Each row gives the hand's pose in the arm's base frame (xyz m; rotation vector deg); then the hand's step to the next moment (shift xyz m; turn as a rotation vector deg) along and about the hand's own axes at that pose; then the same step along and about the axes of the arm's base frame.
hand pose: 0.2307 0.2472 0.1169 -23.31 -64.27 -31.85
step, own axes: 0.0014 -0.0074 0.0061 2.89 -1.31 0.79
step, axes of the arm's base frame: -0.0085 -0.0027 0.0039 -0.43 -1.20 3.01
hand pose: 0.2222 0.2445 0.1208 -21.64 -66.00 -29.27
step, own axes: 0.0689 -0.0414 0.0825 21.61 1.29 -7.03
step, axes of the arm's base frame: -0.0647 -0.0032 0.0952 12.89 -6.73 17.51
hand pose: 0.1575 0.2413 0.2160 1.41 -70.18 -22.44
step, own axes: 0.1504 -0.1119 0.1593 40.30 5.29 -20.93
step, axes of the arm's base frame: -0.1352 -0.1200 0.1668 32.02 -11.35 30.59
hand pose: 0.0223 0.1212 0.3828 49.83 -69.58 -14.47
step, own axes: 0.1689 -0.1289 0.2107 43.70 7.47 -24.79
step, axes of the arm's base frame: -0.0911 -0.2811 0.0471 36.12 -10.23 34.22
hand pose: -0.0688 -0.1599 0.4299 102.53 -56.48 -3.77
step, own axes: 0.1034 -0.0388 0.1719 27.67 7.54 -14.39
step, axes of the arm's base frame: 0.0101 -0.1920 -0.0691 20.61 -7.80 23.32
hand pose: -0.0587 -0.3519 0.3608 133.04 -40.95 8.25
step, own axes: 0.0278 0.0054 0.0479 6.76 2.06 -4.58
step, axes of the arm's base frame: 0.0162 -0.0471 -0.0248 5.02 -1.34 6.63
